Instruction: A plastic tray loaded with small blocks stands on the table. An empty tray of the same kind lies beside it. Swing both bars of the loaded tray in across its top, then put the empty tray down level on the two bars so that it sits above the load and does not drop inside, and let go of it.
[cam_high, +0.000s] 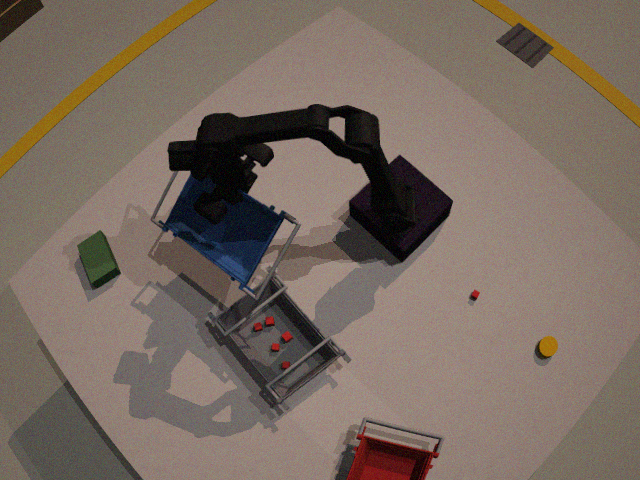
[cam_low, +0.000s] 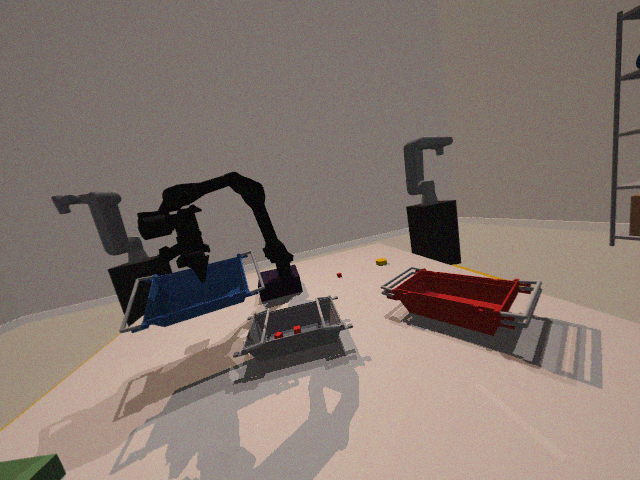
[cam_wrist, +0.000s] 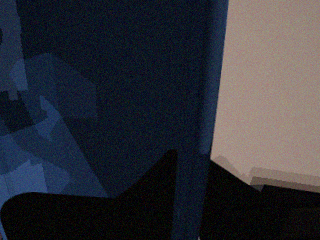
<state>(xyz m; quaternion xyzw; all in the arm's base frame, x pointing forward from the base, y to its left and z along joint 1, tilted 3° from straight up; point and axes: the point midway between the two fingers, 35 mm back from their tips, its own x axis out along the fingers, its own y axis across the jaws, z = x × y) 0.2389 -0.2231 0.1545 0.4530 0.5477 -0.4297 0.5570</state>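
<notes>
The blue tray lies 7 cm ahead of my gripper tip and 2 cm to the left of it. Also, from my gripper tip: yellow disc: 68 cm to the left, 31 cm behind, 17 cm below; green block: 35 cm ahead, 22 cm to the right, 16 cm below.
</notes>
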